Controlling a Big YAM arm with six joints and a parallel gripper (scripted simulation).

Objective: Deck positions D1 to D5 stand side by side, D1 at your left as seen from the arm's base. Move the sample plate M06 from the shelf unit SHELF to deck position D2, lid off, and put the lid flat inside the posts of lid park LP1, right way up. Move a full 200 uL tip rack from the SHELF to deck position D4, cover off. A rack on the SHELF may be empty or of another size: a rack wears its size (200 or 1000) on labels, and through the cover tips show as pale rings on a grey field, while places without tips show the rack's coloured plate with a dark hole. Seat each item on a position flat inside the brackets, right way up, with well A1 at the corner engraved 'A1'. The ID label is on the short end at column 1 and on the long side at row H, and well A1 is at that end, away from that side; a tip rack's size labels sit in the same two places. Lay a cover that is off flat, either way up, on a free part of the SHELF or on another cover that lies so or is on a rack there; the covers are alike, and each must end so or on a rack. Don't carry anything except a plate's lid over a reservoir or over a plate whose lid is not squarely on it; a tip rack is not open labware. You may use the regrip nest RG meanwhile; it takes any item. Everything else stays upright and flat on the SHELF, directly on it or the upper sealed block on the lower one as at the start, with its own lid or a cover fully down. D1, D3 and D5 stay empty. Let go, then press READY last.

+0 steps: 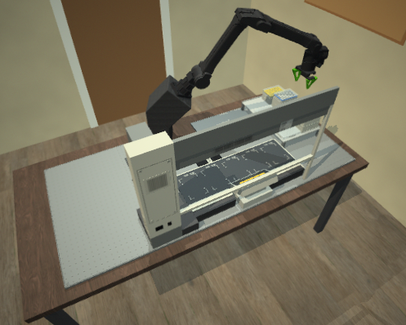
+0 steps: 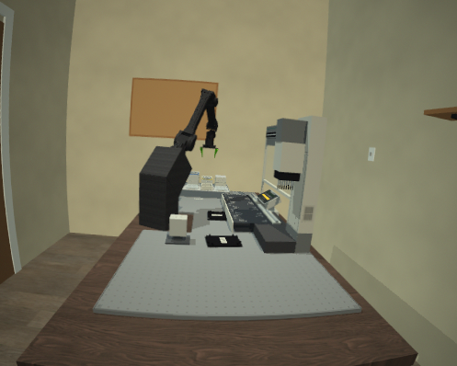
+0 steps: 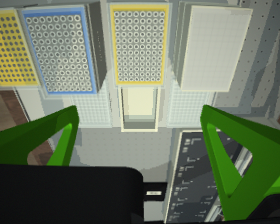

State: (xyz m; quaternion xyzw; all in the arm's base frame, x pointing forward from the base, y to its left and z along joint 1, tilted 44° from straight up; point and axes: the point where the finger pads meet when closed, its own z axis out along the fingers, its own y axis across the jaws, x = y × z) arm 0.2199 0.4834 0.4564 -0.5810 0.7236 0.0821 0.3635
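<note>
The yellow-framed tip rack is 190 mm below my hand, 10 mm to the right of it and 10 mm ahead of it. The rest, counted from my hand: shelf unit: 240 mm below, 60 mm to the right, 60 mm behind; then cream item: 220 mm below, 130 mm to the right, 10 mm behind; then shelf label: 290 mm below, 230 mm to the right, 70 mm behind.
</note>
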